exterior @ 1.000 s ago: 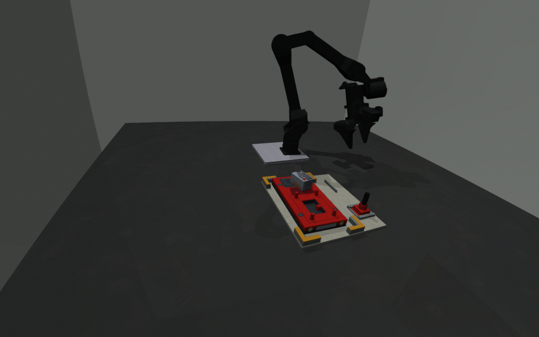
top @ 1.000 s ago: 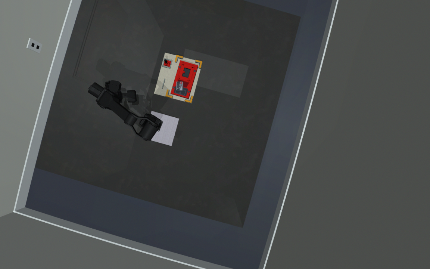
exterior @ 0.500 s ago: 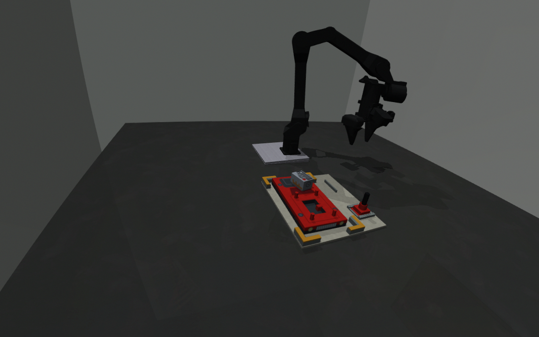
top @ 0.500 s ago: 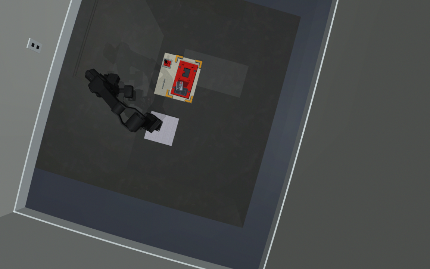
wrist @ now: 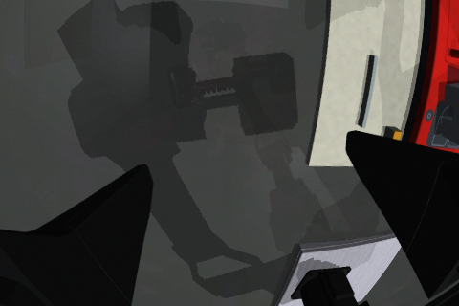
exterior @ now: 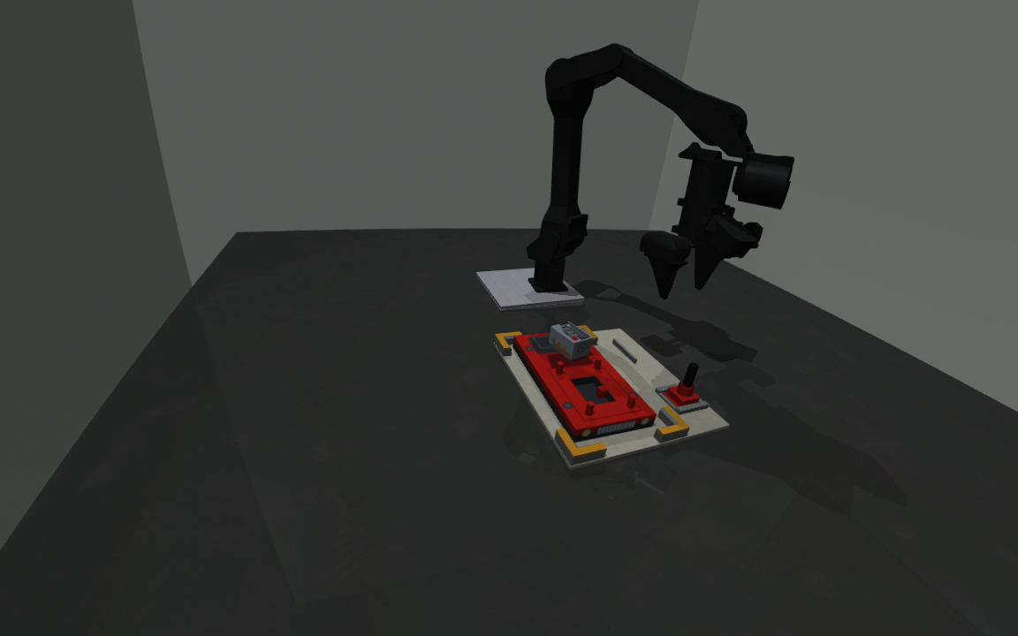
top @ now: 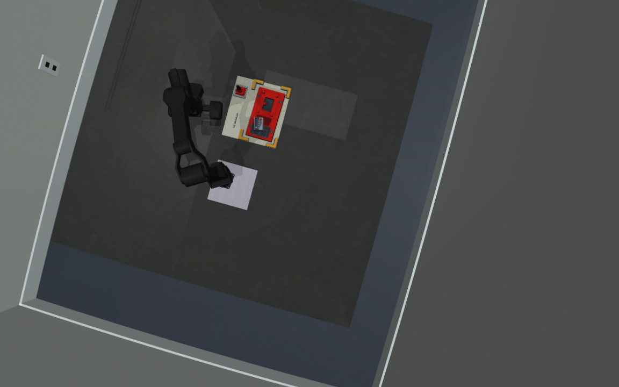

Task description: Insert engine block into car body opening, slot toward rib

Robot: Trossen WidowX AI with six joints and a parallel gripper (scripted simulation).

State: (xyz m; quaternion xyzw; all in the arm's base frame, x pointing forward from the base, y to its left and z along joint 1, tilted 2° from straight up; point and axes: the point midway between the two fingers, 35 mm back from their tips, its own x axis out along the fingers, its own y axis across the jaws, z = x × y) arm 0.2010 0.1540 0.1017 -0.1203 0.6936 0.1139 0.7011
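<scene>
Now: gripper tip 20 cm to the left of the grey engine block, 5 cm short of it and 5 cm above it.
</scene>
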